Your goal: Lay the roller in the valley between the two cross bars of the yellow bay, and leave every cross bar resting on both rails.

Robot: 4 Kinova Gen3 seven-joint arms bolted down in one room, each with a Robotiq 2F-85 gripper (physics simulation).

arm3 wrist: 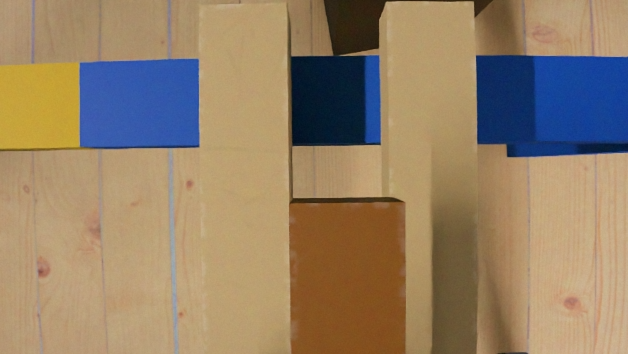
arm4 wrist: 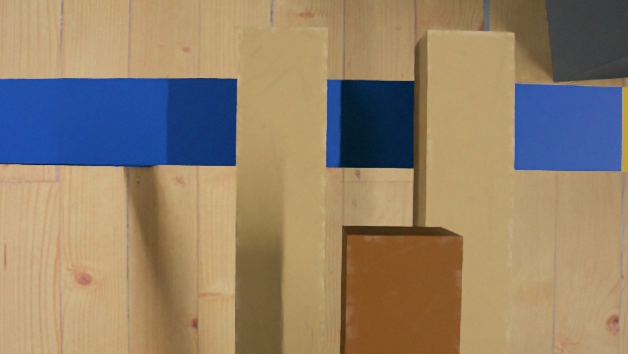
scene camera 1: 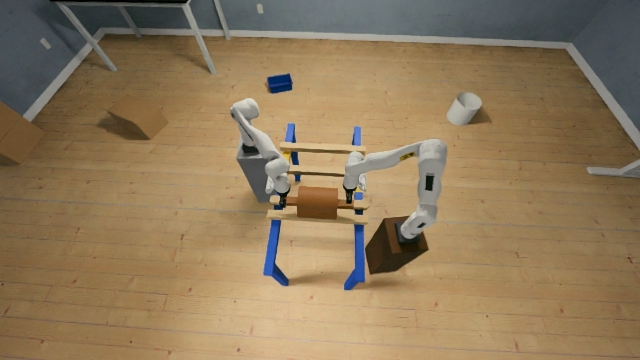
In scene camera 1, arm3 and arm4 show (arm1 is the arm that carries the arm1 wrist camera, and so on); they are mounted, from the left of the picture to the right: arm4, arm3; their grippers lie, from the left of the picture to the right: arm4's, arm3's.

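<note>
The brown roller (scene camera 1: pixel 317 202) lies across the nearer cross bars (scene camera 1: pixel 276 215) (arm3 wrist: pixel 245 175) (arm4 wrist: pixel 280 125) in scene camera 1. Its square shaft ends (arm3 wrist: pixel 347 280) (arm4 wrist: pixel 402 295) show in both wrist views; whether the roller touches the bars is unclear. Both bars cross the blue rails (scene camera 1: pixel 272 245) (arm3 wrist: pixel 140 105) (arm4 wrist: pixel 75 120). Yellow rail sections (arm3 wrist: pixel 40 105) (arm4 wrist: pixel 625 130) (scene camera 1: pixel 286 156) lie farther back. Another cross bar (scene camera 1: pixel 322 147) spans the rails at the back. Arm4's gripper (scene camera 1: pixel 283 203) is at the left shaft end, arm3's gripper (scene camera 1: pixel 349 200) at the right; their finger gaps are hidden.
A thin dark bar (scene camera 1: pixel 317 173) shows between the rails. Arm4's grey pedestal (scene camera 1: pixel 256 175) stands left of the frame, arm3's dark brown pedestal (scene camera 1: pixel 387 250) right. A blue bin (scene camera 1: pixel 280 84), a white bin (scene camera 1: pixel 462 110) and a cardboard box (scene camera 1: pixel 140 117) stand farther back.
</note>
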